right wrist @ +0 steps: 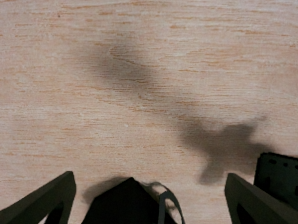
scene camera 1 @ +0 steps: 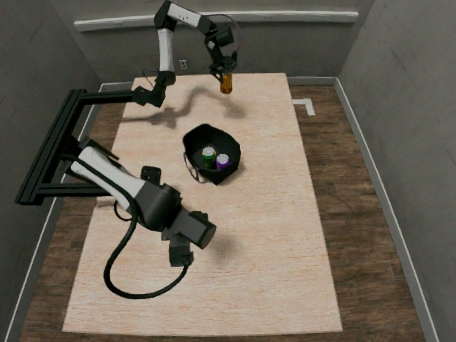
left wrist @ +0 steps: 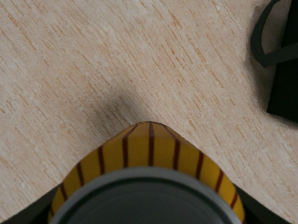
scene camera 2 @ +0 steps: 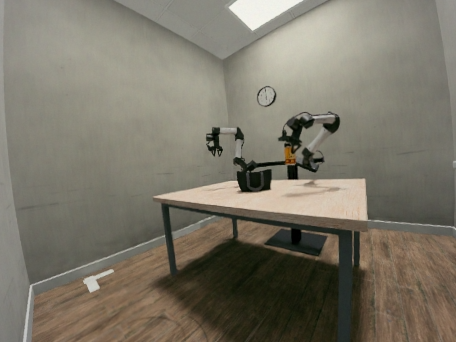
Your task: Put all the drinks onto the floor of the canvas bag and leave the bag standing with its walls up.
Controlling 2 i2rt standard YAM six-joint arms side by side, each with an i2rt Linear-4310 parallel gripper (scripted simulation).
The pictures show: the right gripper and a black canvas bag.
The right gripper shows as well in the right wrist view.
